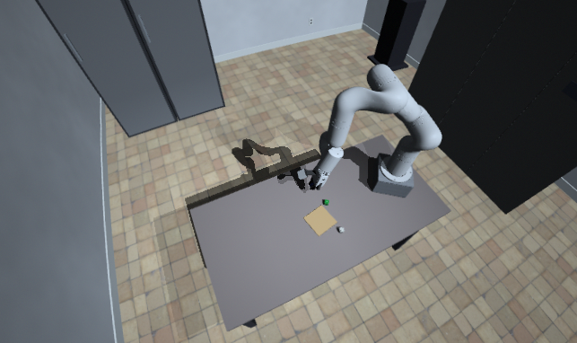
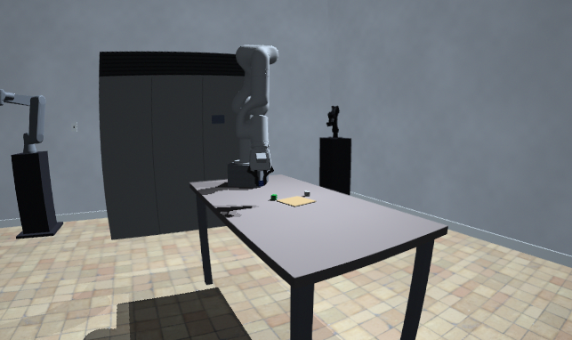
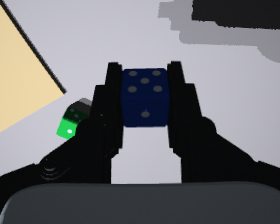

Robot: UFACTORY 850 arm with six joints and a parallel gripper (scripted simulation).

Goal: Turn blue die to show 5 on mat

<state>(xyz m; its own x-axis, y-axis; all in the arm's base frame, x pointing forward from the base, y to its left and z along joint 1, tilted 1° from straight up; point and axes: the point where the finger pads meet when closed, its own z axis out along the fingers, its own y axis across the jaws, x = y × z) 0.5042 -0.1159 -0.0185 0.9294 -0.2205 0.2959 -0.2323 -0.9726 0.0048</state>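
My gripper is now 10 cm above the green die, 9 cm to the right of it and 6 cm past it. Round my hand: blue die: 1 cm below; white die: 28 cm to the left, 10 cm below, 5 cm behind; mat: 17 cm to the left, 11 cm below, 3 cm ahead.
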